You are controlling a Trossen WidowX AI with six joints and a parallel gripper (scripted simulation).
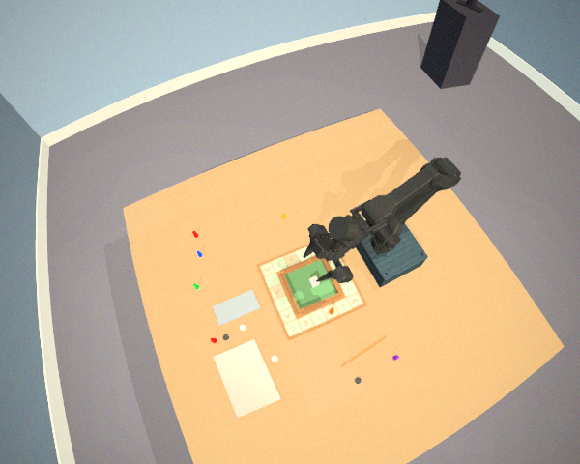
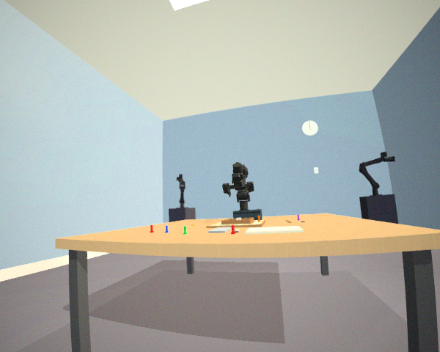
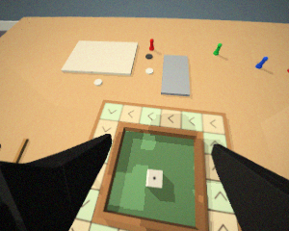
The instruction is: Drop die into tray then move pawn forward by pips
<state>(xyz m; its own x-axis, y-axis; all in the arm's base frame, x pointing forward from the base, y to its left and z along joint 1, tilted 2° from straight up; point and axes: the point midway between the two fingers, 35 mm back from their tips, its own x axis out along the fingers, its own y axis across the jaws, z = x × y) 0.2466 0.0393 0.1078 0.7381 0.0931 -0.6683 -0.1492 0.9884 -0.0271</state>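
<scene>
Now: gripper tip 14 cm above the orange pawn, 11 cm to the right of it and 4 cm past it. The rest, counted from my gripper tip: grey card: 26 cm ahead, 16 cm below; then white die: 14 cm below, 2 cm behind; then green dice tray: 16 cm below.
</scene>
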